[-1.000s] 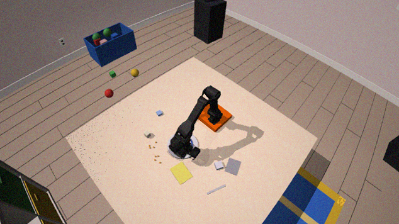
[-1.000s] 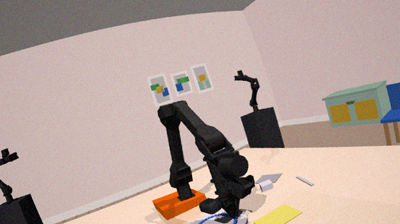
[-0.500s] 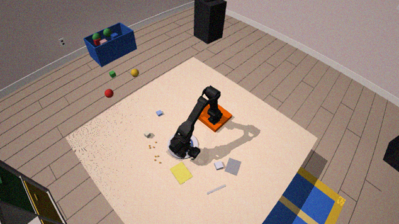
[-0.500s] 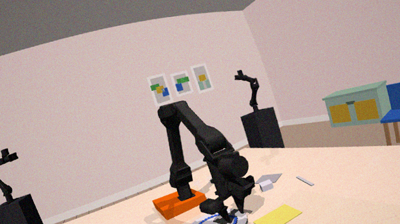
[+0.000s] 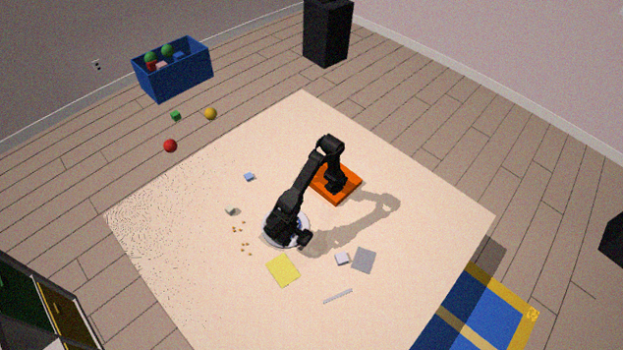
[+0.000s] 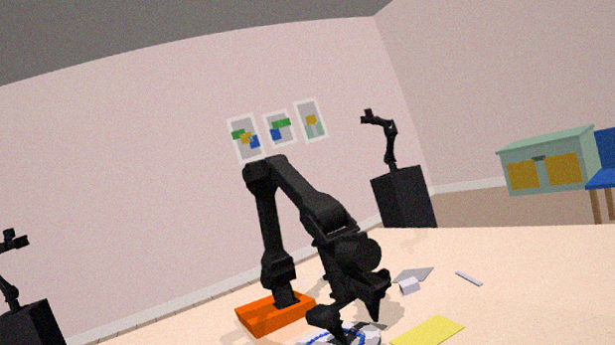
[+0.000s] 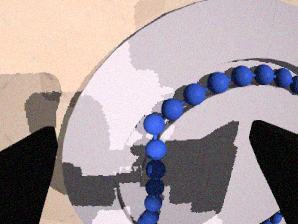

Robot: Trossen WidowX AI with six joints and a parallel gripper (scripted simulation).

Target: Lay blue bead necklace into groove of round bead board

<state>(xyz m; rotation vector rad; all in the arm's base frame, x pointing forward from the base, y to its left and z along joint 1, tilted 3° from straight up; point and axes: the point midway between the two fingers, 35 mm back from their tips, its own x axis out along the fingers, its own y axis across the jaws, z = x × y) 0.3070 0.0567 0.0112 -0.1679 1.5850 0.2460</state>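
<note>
Now: the round bead board 6 cm to the right of my gripper tip, 2 cm behind it and 1 cm below it. The rest, counted from my gripper tip: yellow sheet 10 cm ahead, 8 cm to the left, 2 cm below; small grey block 20 cm to the left, 10 cm behind, 1 cm below; pale cube 27 cm to the right, 11 cm ahead.
</note>
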